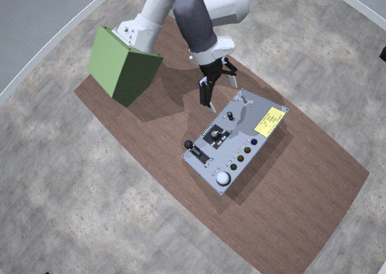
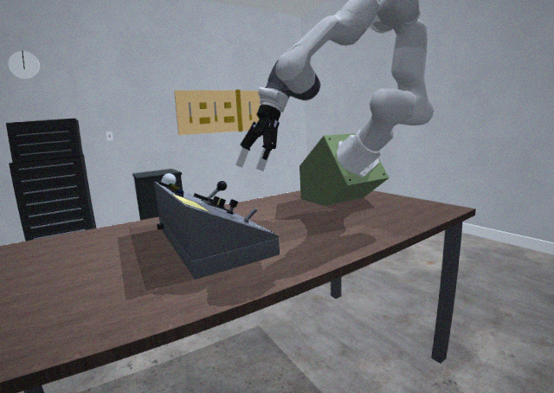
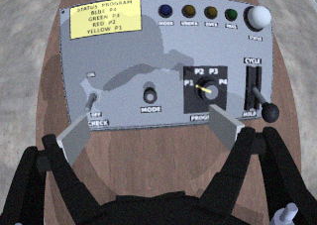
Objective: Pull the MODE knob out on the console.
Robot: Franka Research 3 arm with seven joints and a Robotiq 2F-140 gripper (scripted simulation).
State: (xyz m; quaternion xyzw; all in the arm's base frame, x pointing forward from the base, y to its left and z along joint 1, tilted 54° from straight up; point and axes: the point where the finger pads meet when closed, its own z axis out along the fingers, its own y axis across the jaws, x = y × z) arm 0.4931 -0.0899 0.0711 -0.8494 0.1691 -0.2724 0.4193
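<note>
Right now the mode knob is 12 cm below my hand, 7 cm ahead of it and 1 cm to the right of it. From my hand the other things lie so: program selector dial (13 cm below, 12 cm to the right, 7 cm ahead); then grey console (15 cm below, 10 cm ahead, 7 cm to the right); then toggle (13 cm below, 11 cm to the left, 8 cm ahead).
</note>
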